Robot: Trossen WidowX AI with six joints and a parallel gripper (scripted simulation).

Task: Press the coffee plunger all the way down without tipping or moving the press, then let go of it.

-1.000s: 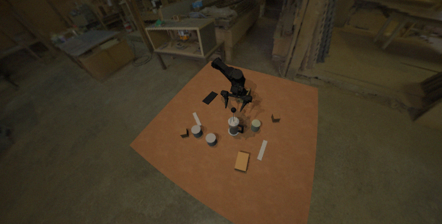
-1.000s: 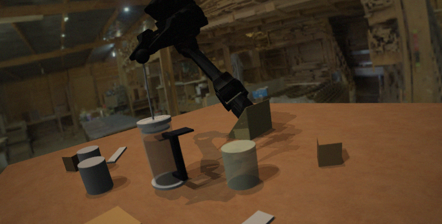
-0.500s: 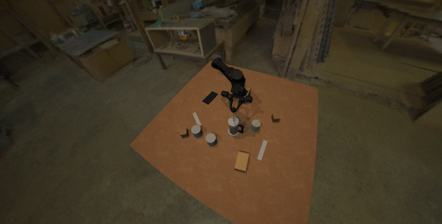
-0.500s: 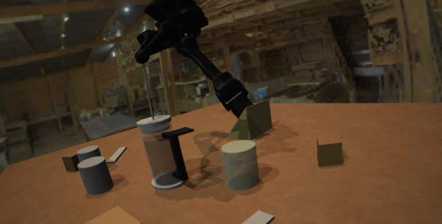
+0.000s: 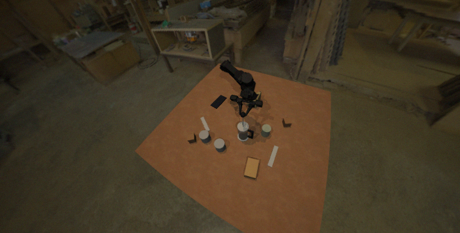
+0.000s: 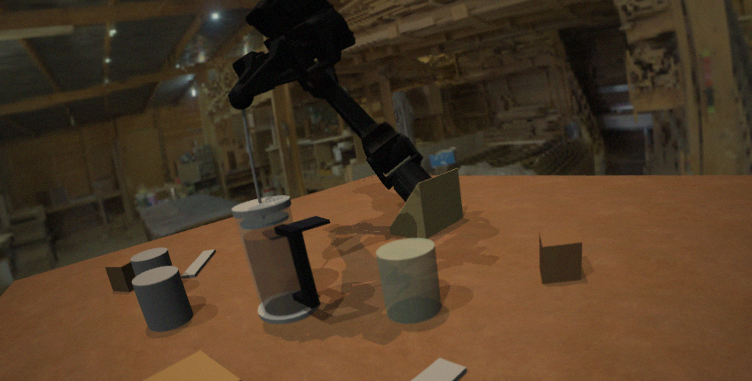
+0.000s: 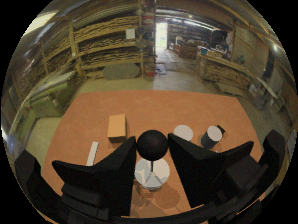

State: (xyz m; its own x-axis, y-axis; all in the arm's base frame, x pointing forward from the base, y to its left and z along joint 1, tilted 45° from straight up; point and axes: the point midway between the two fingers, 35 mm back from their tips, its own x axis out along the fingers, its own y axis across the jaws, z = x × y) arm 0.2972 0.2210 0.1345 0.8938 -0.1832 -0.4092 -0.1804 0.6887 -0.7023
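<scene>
Now: the coffee press 140 mm below my gripper tip, 20 mm to the left of it and 10 mm behind it. From my gripper tip the other things lie so: pale green cylinder 240 mm below, 130 mm to the left, 110 mm behind; then black plate 360 mm to the right, 270 mm below, 210 mm behind.
</scene>
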